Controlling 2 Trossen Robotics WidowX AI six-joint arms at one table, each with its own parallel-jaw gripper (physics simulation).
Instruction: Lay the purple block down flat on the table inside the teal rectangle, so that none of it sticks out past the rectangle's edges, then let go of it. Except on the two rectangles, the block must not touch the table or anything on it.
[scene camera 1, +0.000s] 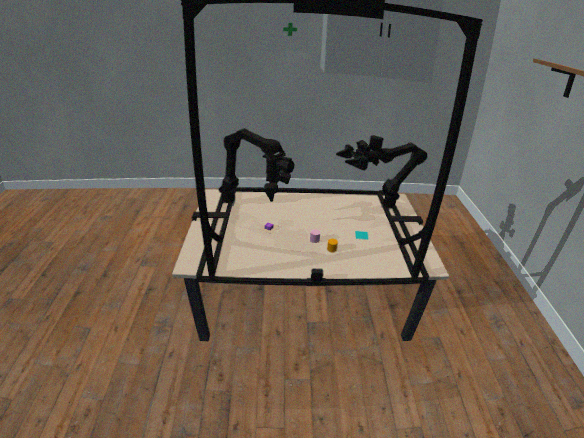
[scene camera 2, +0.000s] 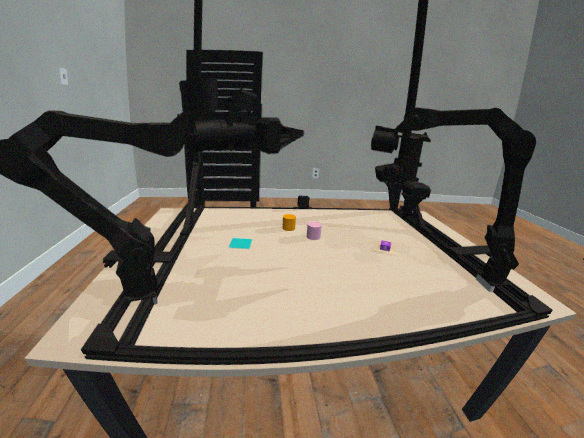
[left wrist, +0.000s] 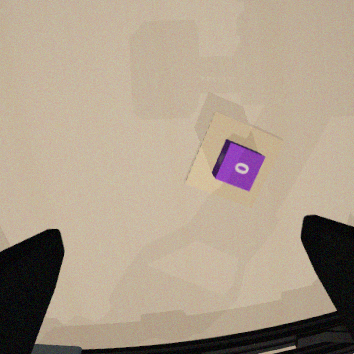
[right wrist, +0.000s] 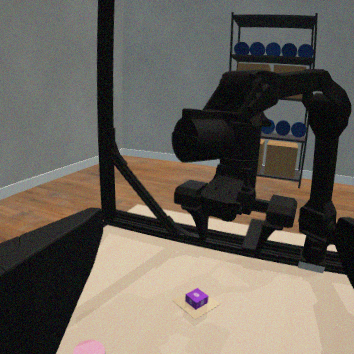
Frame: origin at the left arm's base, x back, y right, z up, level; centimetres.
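Seen in the pictures: left gripper, fingertip midpoint: (scene camera 1: 273, 196) (scene camera 2: 397, 211) (left wrist: 183, 235) (right wrist: 228, 249); right gripper, fingertip midpoint: (scene camera 1: 340, 157) (scene camera 2: 293, 131) (right wrist: 222, 225); left arm's base, origin of the base link: (scene camera 1: 228, 200) (scene camera 2: 493, 279) (right wrist: 312, 257); right arm's base, origin of the base link: (scene camera 1: 389, 205) (scene camera 2: 140, 290).
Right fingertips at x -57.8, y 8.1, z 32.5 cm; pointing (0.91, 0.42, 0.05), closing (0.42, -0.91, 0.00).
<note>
Pixels of each thing's top centre, then the offset from my right fingertips to it. "spot": a spot on its surface instead.
- purple block, middle of its top: (left wrist: 240, 167) (right wrist: 196, 294) (scene camera 2: 386, 243) (scene camera 1: 268, 224) dx +32.2, dy +12.8, dz -32.5 cm
- pale yellow rectangle, surface spot: (left wrist: 200, 172) spot: dx +33.0, dy +9.8, dz -34.3 cm
- teal rectangle, surface spot: (scene camera 2: 240, 243) (scene camera 1: 361, 234) spot: dx -13.6, dy +13.0, dz -34.3 cm
- pink cylinder, middle of its top: (right wrist: 88, 351) (scene camera 2: 314, 224) (scene camera 1: 315, 232) dx +9.5, dy +19.8, dz -29.8 cm
- orange cylinder, middle of its top: (scene camera 2: 289, 216) (scene camera 1: 332, 241) dx +1.4, dy +26.0, dz -29.9 cm
The purple block (scene camera 1: 269, 226) (scene camera 2: 385, 246) (left wrist: 242, 167) (right wrist: 197, 298) lies on a pale yellow rectangle (left wrist: 200, 172) (right wrist: 196, 313), within its edges. The teal rectangle (scene camera 1: 361, 235) (scene camera 2: 240, 243) lies bare on the table, at the right in scene camera 1. My left gripper (scene camera 1: 272, 196) (scene camera 2: 403, 210) (left wrist: 183, 235) (right wrist: 228, 249) is open and empty, pointing down above the table; in the left wrist view the block lies ahead of the fingertips, right of centre. My right gripper (scene camera 1: 342, 156) (scene camera 2: 301, 133) is open and empty, held level high above the table.
A pink cylinder (scene camera 1: 314, 236) (scene camera 2: 314, 231) (right wrist: 90, 347) and an orange cylinder (scene camera 1: 332, 245) (scene camera 2: 289, 222) stand upright between the block and the teal rectangle. Black frame rails run along the table edges, with tall posts at the near corners in scene camera 1.
</note>
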